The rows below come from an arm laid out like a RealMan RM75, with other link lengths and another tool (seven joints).
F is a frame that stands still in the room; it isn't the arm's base.
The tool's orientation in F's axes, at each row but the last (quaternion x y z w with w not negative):
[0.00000 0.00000 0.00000 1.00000]
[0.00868 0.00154 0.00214 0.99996]
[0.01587 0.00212 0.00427 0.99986]
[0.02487 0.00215 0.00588 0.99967]
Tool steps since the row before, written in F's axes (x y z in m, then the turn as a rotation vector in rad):
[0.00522 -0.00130 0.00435 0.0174 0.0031 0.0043]
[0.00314 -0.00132 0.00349 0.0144 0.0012 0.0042]
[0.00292 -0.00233 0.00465 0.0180 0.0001 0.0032]
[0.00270 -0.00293 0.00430 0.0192 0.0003 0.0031]
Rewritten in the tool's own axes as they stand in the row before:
[0.00522 -0.00130 0.00435 0.0174 0.0031 0.0043]
[0.00312 -0.00127 0.00352 0.0144 0.0012 0.0042]
[0.00288 -0.00221 0.00473 0.0180 0.0000 0.0033]
[0.00265 -0.00274 0.00445 0.0192 0.0002 0.0032]

